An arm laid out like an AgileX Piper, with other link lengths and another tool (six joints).
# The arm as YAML. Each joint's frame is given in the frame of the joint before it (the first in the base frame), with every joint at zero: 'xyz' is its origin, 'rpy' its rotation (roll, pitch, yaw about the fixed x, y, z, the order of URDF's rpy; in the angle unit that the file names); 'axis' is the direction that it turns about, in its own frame. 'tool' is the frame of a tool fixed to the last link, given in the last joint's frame.
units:
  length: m
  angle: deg
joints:
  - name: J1
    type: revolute
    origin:
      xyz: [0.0, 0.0, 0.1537]
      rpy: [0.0, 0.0, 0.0]
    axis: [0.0, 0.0, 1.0]
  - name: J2
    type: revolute
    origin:
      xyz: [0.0, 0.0, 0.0]
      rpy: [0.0, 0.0, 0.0]
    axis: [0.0, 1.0, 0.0]
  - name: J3
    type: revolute
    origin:
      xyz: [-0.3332, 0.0, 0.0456]
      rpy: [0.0, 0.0, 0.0]
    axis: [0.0, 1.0, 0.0]
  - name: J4
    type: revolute
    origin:
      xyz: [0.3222, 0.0, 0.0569]
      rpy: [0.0, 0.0, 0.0]
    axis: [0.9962, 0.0, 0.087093]
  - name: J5
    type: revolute
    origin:
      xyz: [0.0, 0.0, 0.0]
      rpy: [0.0, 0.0, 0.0]
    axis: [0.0, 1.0, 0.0]
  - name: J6
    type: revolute
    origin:
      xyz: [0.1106, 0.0, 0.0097]
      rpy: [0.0, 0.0, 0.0]
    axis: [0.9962, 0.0, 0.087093]
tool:
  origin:
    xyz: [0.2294, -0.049, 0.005]
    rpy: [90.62, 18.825, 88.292]
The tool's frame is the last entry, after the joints.
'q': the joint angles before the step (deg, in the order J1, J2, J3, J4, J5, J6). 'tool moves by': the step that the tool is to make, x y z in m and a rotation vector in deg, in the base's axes. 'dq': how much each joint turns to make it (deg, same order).
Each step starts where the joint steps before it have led.
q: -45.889, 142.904, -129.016, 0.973, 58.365, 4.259
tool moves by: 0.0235, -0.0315, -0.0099, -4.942, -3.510, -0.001
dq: 0.000, 2.546, -0.593, -0.973, -7.945, 0.112
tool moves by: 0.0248, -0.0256, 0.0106, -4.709, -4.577, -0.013
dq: -0.002, 0.753, 0.000, 0.002, -7.319, 0.013
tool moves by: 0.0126, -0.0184, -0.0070, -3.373, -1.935, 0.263
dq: 0.007, 1.854, 0.004, -1.000, -5.627, 0.011
